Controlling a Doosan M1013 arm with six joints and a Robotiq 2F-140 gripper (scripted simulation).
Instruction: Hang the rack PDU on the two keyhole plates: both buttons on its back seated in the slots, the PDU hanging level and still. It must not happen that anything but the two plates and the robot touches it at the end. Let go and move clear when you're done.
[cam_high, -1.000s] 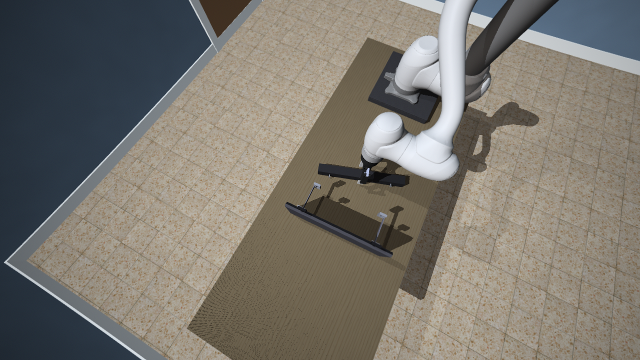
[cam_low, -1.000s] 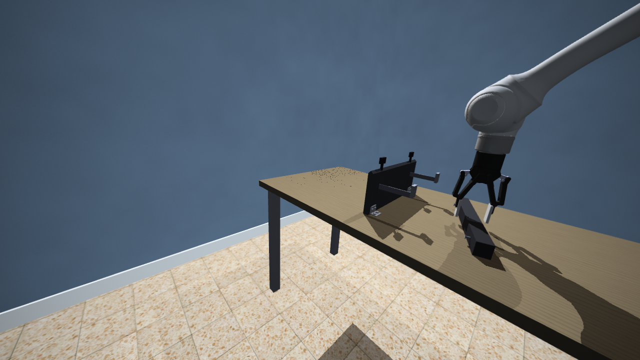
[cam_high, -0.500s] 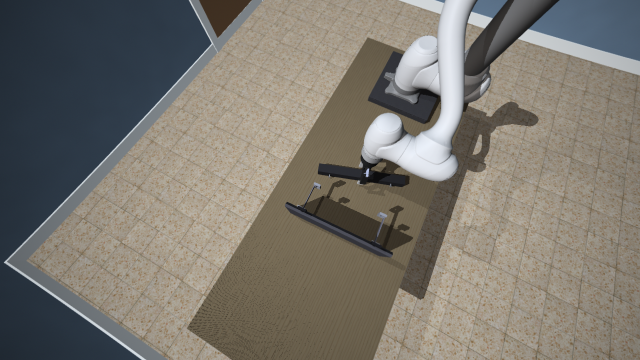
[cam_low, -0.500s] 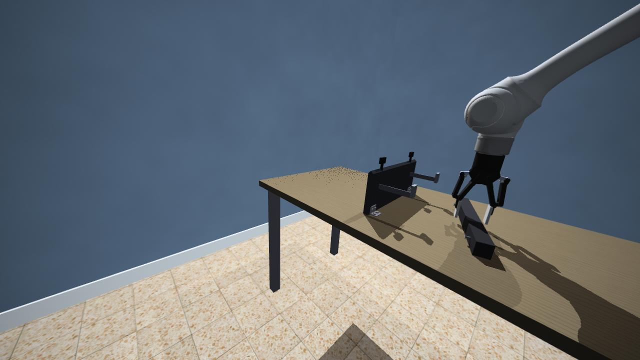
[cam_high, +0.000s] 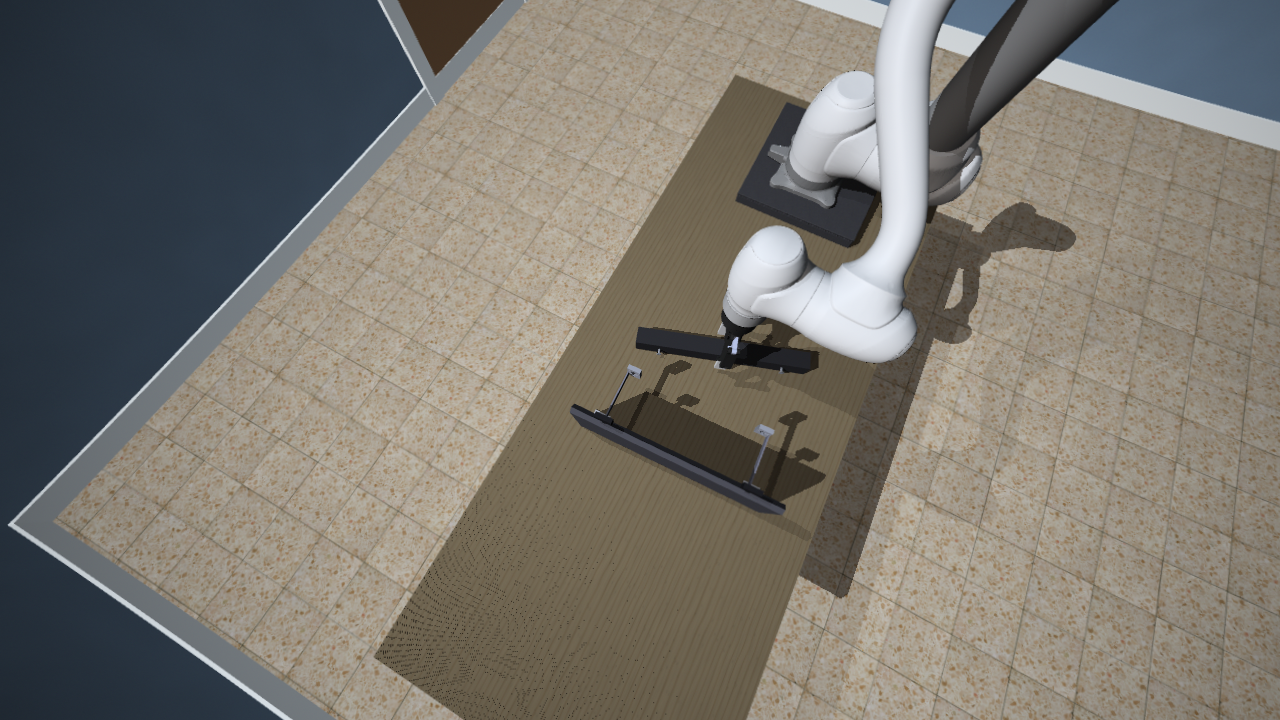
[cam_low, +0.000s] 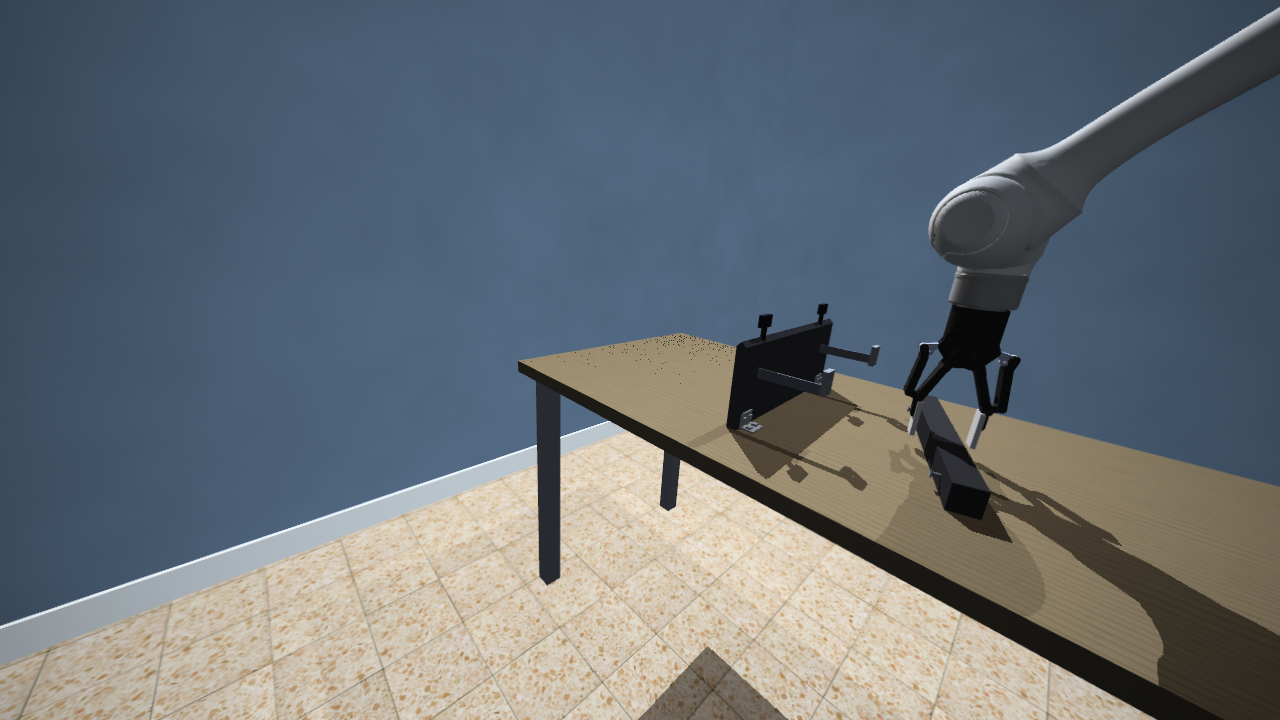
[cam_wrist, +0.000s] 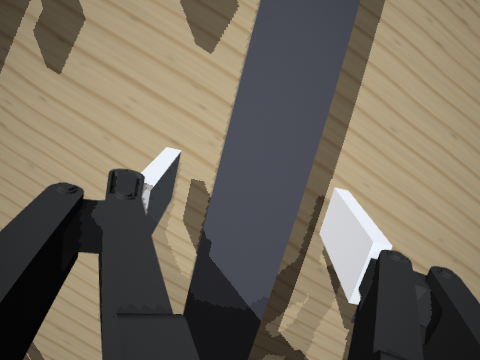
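Right now my hand is 20 mm short of the rack PDU and 30 mm above it. Round my hand: upright panel: 300 mm ahead, 10 mm to the left, 30 mm above.
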